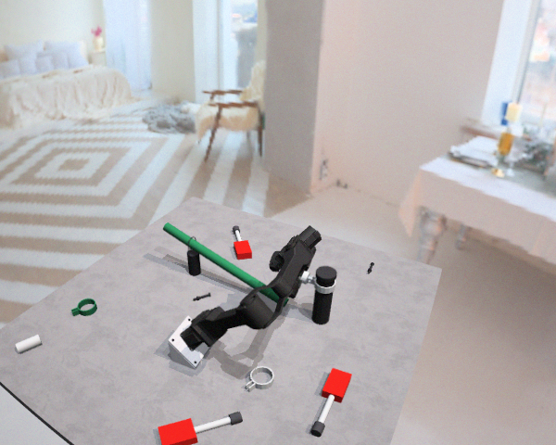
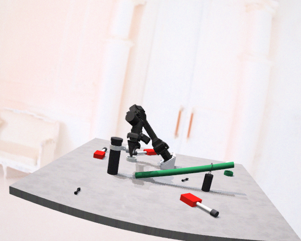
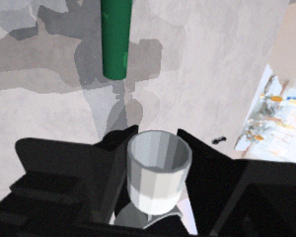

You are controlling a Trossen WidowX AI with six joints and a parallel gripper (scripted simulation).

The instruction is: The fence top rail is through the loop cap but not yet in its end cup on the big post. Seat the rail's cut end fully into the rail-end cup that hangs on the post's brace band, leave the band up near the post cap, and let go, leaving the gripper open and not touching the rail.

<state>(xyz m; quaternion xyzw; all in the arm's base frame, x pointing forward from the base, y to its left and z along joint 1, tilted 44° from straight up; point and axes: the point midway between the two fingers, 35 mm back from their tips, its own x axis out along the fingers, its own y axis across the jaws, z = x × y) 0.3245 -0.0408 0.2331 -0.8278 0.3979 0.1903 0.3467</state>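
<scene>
My gripper tip is 20 mm past the white rail-end cup, 30 mm to the left of it and 30 mm below it. From my gripper tip the other things lie so: small black post: 30 mm behind, 440 mm to the left, 20 mm below; then white cylinder: 670 mm behind, 650 mm to the left, 110 mm below.
</scene>
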